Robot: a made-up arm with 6 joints.
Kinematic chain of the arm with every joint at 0, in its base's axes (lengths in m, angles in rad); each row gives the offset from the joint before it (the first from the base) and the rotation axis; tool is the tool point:
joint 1: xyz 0 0 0.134 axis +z
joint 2: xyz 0 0.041 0 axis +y
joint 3: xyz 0 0 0.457 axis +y
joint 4: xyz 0 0 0.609 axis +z
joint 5: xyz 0 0 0 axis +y
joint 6: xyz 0 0 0.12 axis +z
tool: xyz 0 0 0
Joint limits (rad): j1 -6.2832..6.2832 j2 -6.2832..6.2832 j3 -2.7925..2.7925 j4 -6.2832..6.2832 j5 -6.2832..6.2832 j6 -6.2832..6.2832
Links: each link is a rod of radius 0.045 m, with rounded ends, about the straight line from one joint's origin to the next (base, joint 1, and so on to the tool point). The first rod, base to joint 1, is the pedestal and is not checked.
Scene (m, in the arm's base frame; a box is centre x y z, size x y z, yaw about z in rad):
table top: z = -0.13
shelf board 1: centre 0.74 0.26 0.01 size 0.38 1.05 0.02 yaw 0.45
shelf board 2: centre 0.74 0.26 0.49 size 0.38 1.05 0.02 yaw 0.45
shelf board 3: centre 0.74 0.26 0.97 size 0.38 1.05 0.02 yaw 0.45
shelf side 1: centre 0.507 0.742 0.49 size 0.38 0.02 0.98 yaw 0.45
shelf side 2: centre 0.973 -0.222 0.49 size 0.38 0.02 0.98 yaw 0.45
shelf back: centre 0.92 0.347 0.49 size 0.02 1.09 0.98 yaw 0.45
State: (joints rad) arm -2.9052 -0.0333 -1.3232 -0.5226 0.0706 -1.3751
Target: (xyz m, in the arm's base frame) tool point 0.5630 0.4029 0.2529
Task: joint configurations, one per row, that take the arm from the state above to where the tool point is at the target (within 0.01 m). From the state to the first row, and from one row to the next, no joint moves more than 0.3 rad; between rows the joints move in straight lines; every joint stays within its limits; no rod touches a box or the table.
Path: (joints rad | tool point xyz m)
1: -2.9532 0.1774 -1.4922 -0.5225 0.0426 -1.3751 | 0.6195 0.0790 0.7727
2: -3.0012 0.3880 -1.6612 -0.5224 0.0147 -1.3751 | 0.5241 0.0335 0.7722
3: -3.0492 0.5987 -1.8302 -0.5222 -0.0133 -1.3751 | 0.4324 -0.0019 0.7528
4: -2.8181 0.5397 -2.0239 -0.5230 -0.0142 -1.3751 | 0.4793 0.1166 0.5876
5: -2.5870 0.4806 -2.2176 -0.5238 -0.0151 -1.3751 | 0.4534 0.2316 0.4171
6: -2.3560 0.4215 -2.4113 -0.5246 -0.0161 -1.3751 | 0.3678 0.3086 0.2529
7: -2.4097 0.1623 -2.1839 -0.5252 0.0050 -1.3751 | 0.4606 0.3590 0.2678
8: -2.4635 -0.0970 -1.9565 -0.5259 0.0261 -1.3751 | 0.5630 0.4029 0.2529

